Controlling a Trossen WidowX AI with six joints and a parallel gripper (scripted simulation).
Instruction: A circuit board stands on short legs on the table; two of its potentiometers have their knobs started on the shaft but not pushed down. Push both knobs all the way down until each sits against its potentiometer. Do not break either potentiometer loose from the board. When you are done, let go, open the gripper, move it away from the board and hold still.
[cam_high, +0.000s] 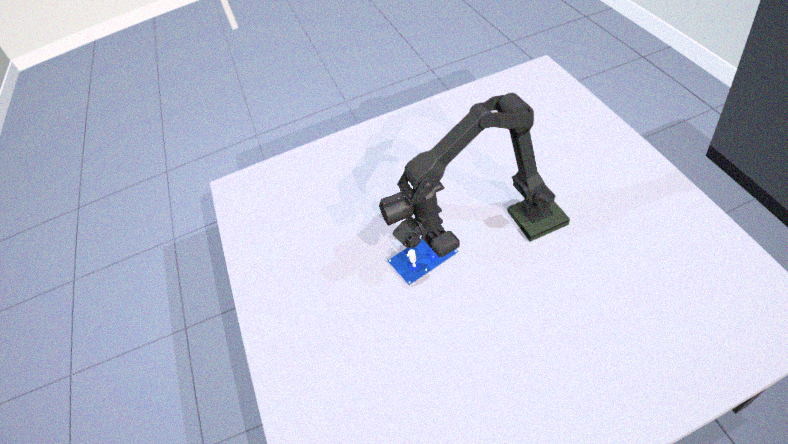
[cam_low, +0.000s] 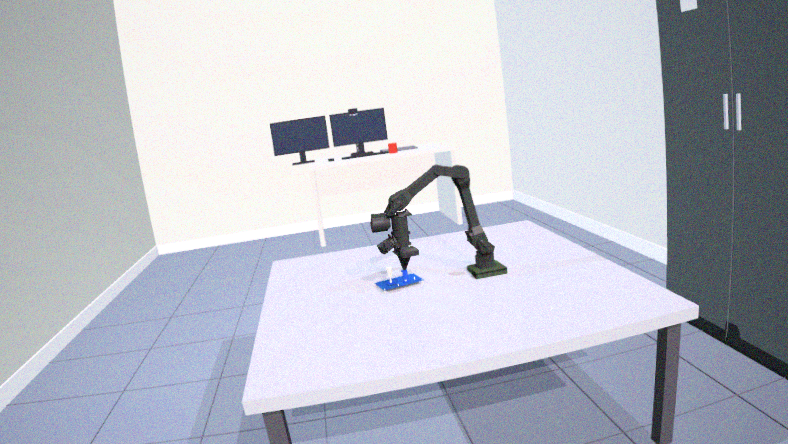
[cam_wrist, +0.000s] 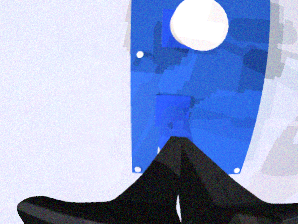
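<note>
Now: the white knob 6 cm ahead of my gripper tip, 1 cm to the left of it and 1 cm above it.
</note>
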